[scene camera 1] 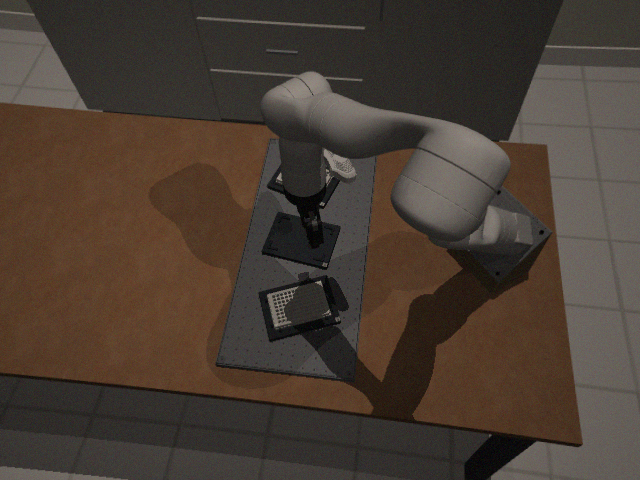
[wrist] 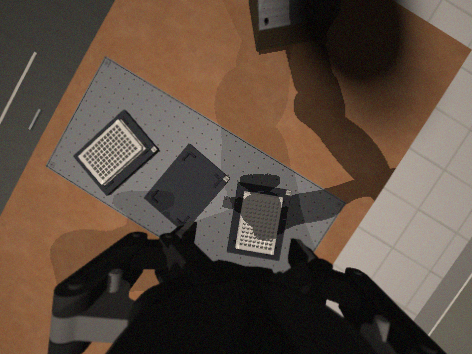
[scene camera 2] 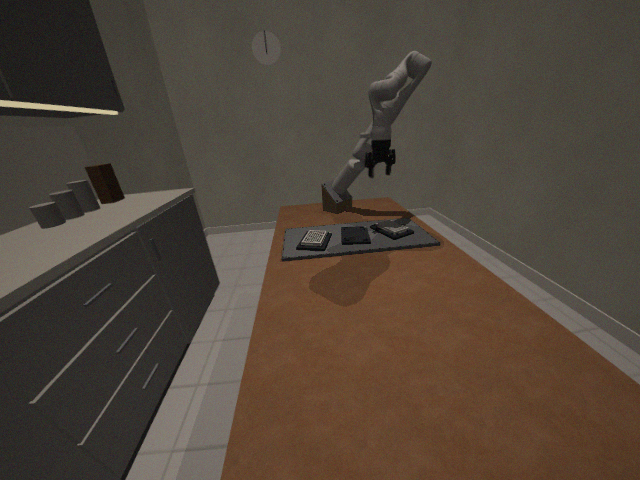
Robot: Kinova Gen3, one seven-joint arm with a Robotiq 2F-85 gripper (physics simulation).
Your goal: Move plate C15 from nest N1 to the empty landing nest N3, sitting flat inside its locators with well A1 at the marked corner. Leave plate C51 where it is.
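A white well plate [scene camera 1: 279, 308] [scene camera 2: 398, 229] [wrist: 256, 220] lies in a dark nest at the near end of the board, partly in shadow. Another white plate [scene camera 1: 279, 178] [scene camera 2: 314, 238] [wrist: 111, 151] lies in the far nest, partly hidden by the arm in scene camera 1. I cannot read labels to tell which is C15. The empty dark nest [scene camera 1: 286, 242] [scene camera 2: 355, 235] [wrist: 186, 185] between them has corner locators and a white corner mark [scene camera 1: 324, 264] [wrist: 226, 178]. My gripper [scene camera 1: 314, 243] [scene camera 2: 379, 174] [wrist: 242, 240] is open and empty, high above the board.
The grey perforated board [scene camera 1: 237, 346] [scene camera 2: 294, 254] [wrist: 100, 85] lies on the wooden table [scene camera 1: 103, 258] [scene camera 2: 413, 361] [wrist: 190, 65]. The arm's base mount [scene camera 1: 522, 253] [scene camera 2: 336, 201] [wrist: 272, 27] stands beside the board. Drawer cabinets [scene camera 1: 155, 51] [scene camera 2: 155, 289] stand along one side.
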